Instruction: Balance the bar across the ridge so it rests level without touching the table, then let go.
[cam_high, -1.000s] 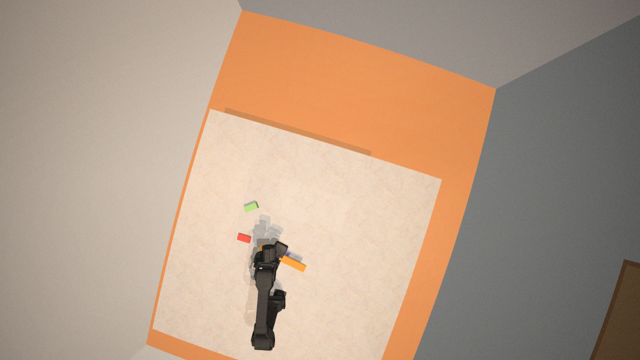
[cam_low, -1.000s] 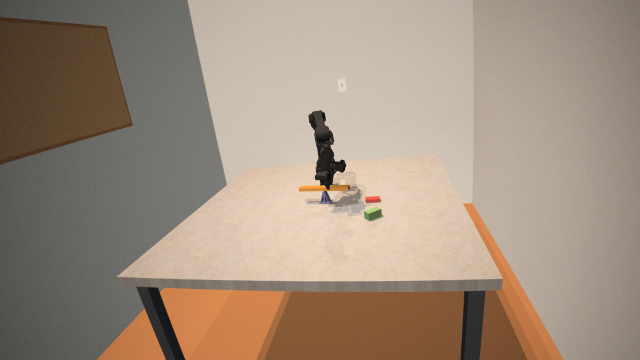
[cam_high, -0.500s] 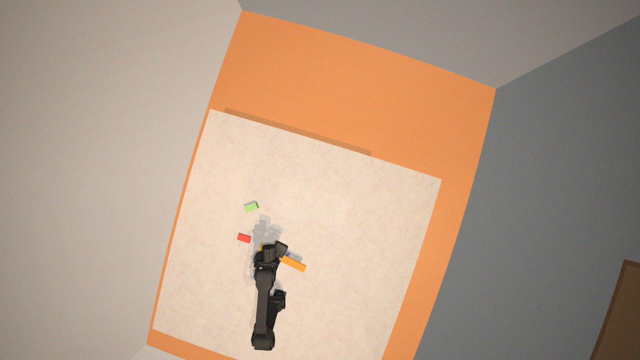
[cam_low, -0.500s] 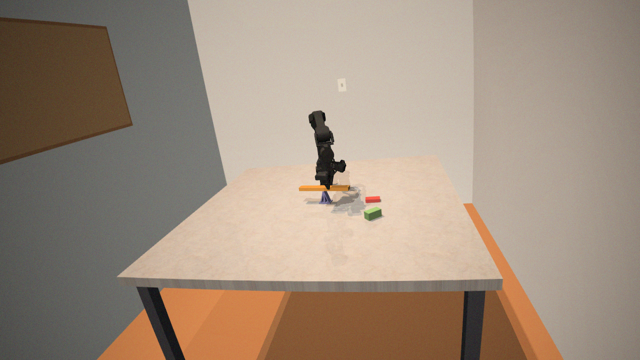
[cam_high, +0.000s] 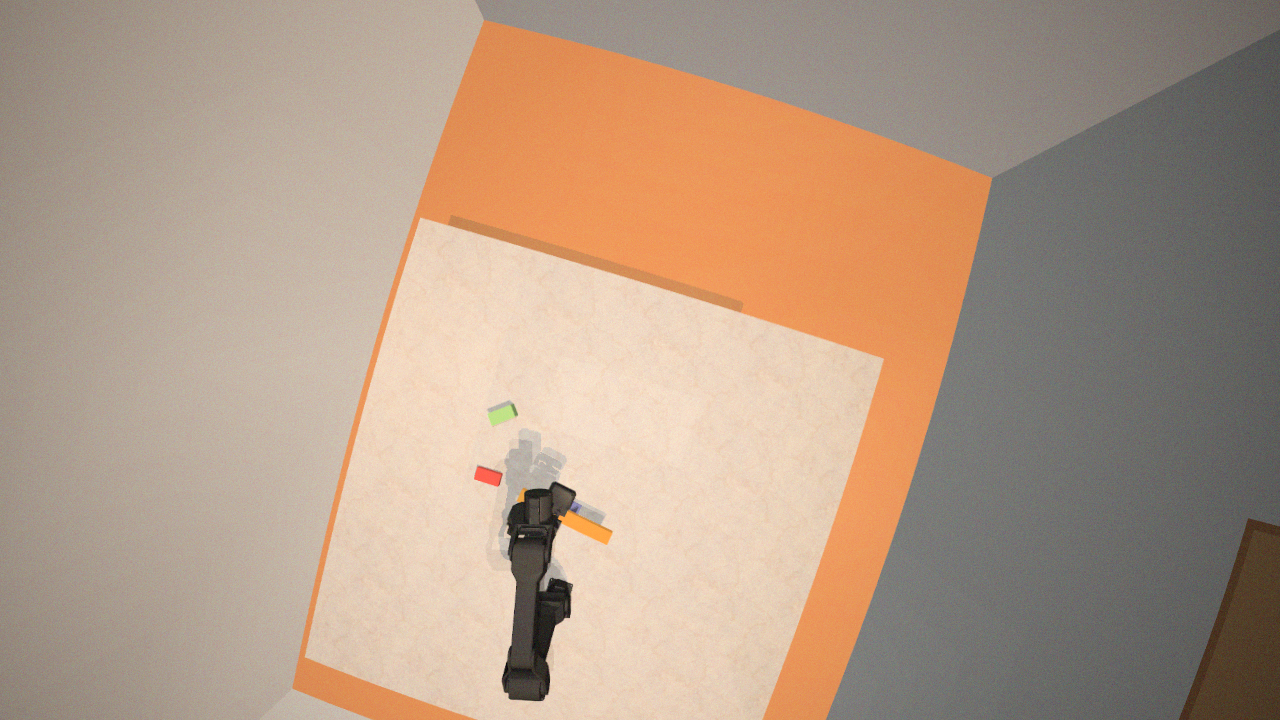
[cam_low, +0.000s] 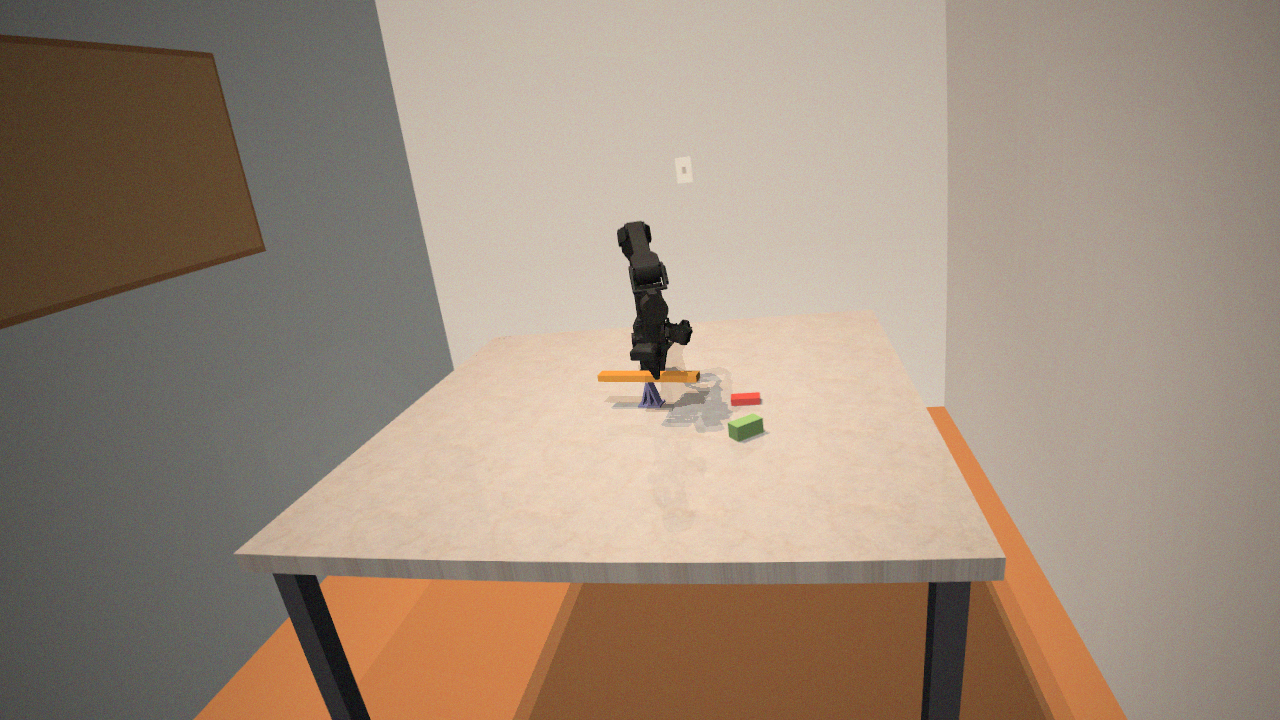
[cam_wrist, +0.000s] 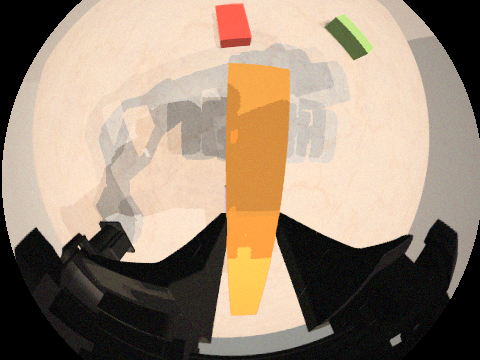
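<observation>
The long orange bar is 3 cm to the right of my gripper tip. The rest, counted from my gripper tip: green block (20 cm to the left, 18 cm ahead, 6 cm below); red block (20 cm to the left, 6 cm below, 1 cm ahead).
</observation>
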